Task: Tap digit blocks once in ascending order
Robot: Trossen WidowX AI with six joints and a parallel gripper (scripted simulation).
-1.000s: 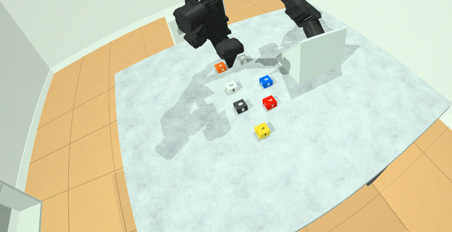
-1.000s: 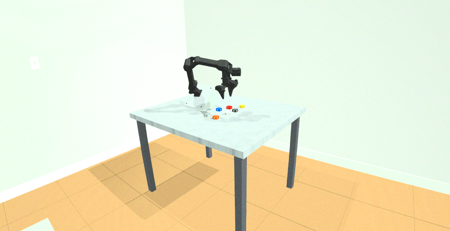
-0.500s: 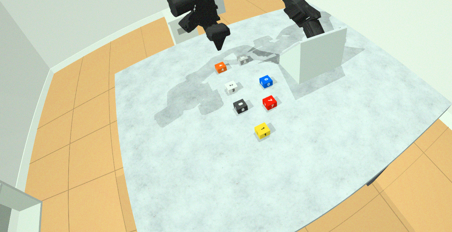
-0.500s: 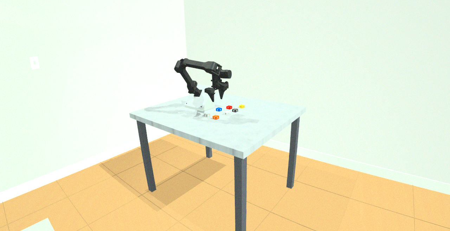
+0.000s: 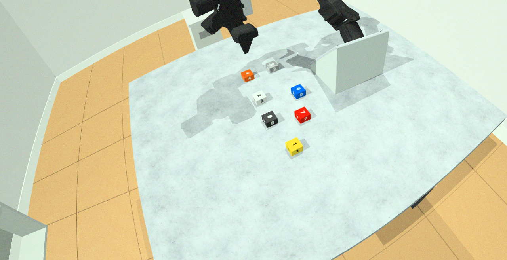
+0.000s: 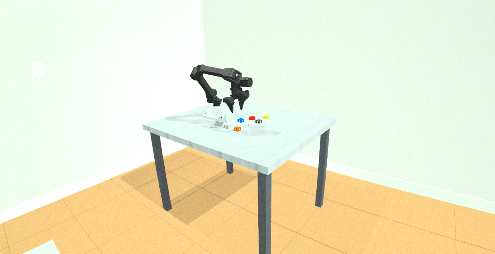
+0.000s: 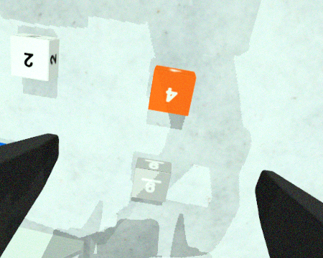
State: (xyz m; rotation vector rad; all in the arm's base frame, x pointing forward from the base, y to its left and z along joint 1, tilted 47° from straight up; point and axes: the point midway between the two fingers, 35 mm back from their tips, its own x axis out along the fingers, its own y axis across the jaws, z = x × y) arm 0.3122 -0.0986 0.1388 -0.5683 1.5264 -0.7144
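Now: gripper tip 15 cm to the right of the blue block, 12 cm above it and 9 cm past it. The rest, counted from my gripper tip: orange block: 12 cm below; grey block: 12 cm below, 9 cm behind, 1 cm to the left; white block: 12 cm below, 11 cm to the left, 2 cm ahead.
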